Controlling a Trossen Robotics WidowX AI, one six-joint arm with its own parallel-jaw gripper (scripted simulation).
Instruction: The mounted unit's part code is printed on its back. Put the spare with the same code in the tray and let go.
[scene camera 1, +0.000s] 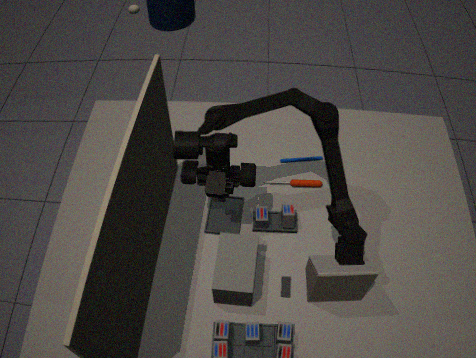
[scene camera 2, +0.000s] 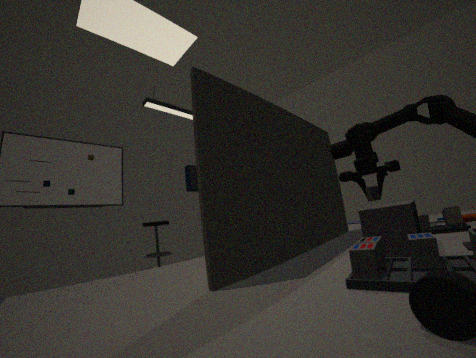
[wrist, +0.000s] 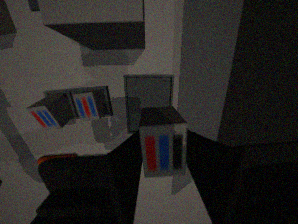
Labels:
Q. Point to a mounted unit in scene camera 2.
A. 393, 221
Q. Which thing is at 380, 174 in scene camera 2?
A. My gripper.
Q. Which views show my gripper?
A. Scene camera 1, scene camera 2 and the wrist view: all of them.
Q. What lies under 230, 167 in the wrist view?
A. My gripper.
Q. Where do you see a tall dark panel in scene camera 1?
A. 111, 301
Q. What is my gripper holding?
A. A grey spare.

